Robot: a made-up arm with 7 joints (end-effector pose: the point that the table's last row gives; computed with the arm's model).
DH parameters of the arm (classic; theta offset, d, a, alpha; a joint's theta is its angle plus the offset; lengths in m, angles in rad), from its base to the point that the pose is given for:
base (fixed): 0 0.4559 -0.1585 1.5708
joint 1: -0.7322 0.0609 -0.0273 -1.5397
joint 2: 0 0.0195 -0.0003 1.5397
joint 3: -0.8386 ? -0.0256 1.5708
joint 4: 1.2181 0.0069 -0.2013 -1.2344
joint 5: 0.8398 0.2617 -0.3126 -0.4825
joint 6: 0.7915 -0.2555 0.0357 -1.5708
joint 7: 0 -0.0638 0.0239 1.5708
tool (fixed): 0 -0.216 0 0
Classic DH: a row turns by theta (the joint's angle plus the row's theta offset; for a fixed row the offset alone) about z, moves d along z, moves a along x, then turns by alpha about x.
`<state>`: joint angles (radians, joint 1 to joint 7).
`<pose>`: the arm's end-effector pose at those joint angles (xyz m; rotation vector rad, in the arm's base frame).
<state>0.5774 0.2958 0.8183 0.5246 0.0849 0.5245 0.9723</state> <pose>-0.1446 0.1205 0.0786 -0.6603 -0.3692 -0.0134</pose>
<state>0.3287 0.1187 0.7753 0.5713 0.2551 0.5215 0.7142</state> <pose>-0.1743 0.0302 0.1064 -0.9299 -0.2564 0.0400</pose>
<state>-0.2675 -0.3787 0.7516 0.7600 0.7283 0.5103 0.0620</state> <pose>-0.2394 -0.1635 0.2567 -1.5181 0.2188 0.7292</pose>
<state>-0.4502 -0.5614 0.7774 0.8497 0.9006 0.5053 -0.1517</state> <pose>-0.2399 -0.2021 0.3193 -1.5874 0.4723 1.0842</pose>
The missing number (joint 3, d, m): -0.0498
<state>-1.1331 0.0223 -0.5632 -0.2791 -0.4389 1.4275 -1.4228</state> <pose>0.1826 0.5464 0.5047 1.0605 0.1136 -0.4582</pose>
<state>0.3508 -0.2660 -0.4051 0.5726 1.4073 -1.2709 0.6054</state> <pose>-0.3576 -0.2416 0.4205 -0.7560 0.1426 -0.2321</pose>
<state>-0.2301 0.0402 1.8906 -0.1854 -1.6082 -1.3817 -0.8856</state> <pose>-0.4407 0.4728 0.3584 0.9672 0.0522 -2.0125</pose>
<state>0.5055 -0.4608 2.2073 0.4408 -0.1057 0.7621 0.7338</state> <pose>0.2667 -0.0196 0.4927 -1.1418 -1.5829 -0.7574</pose>
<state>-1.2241 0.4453 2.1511 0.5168 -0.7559 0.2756 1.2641</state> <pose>-0.1242 0.5818 0.3694 0.7268 0.4760 -0.4789</pose>
